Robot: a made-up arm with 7 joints.
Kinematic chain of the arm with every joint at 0, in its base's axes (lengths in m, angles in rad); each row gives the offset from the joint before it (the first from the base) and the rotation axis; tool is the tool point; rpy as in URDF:
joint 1: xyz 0.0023 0.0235 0.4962 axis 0 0.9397 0.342
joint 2: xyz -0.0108 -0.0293 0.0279 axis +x
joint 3: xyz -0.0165 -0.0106 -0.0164 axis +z
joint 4: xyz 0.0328 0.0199 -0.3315 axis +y
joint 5: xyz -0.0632 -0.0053 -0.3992 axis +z
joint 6: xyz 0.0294 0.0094 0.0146 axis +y
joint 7: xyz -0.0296 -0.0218 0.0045 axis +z
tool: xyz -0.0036 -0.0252 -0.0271 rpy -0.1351 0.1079 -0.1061
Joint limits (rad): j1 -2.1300..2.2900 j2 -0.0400..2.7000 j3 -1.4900..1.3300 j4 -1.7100..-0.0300 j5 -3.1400..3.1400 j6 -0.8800..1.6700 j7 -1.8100..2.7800
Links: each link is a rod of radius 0.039 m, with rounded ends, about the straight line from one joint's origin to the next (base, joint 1, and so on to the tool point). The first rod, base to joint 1, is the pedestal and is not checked.
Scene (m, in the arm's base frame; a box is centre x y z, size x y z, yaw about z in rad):
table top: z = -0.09
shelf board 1: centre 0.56 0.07 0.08 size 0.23 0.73 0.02 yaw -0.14
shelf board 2: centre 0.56 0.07 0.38 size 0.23 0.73 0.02 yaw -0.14
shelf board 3: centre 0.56 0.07 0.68 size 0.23 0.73 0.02 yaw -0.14
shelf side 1: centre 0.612 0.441 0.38 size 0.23 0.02 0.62 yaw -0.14
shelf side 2: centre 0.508 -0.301 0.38 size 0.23 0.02 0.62 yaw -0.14
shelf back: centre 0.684 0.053 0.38 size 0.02 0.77 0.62 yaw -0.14
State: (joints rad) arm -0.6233 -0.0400 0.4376 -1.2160 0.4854 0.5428 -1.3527
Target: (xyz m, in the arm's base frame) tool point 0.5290 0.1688 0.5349
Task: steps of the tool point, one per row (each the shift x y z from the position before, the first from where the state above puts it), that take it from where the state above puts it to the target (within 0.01 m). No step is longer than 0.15 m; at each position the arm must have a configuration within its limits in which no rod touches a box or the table.
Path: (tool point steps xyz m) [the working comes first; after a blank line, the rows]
Joints at the target: -0.8875 0.2858 0.5641 -1.5396 0.5016 0.5387 -1.3478
Straight joint move there: touches shelf board 2.

1: -0.0395 0.0522 -0.0257
2: -0.0458 0.0523 -0.0186
3: -0.0517 0.0512 -0.0115
4: 0.0029 0.0938 0.0803
5: -0.0104 0.0738 0.1014
6: -0.0242 0.0461 0.1162
7: 0.0415 -0.0385 0.0025
8: 0.0402 -0.0484 0.0127
9: 0.0351 -0.0572 0.0232
10: 0.0270 -0.0642 0.0328

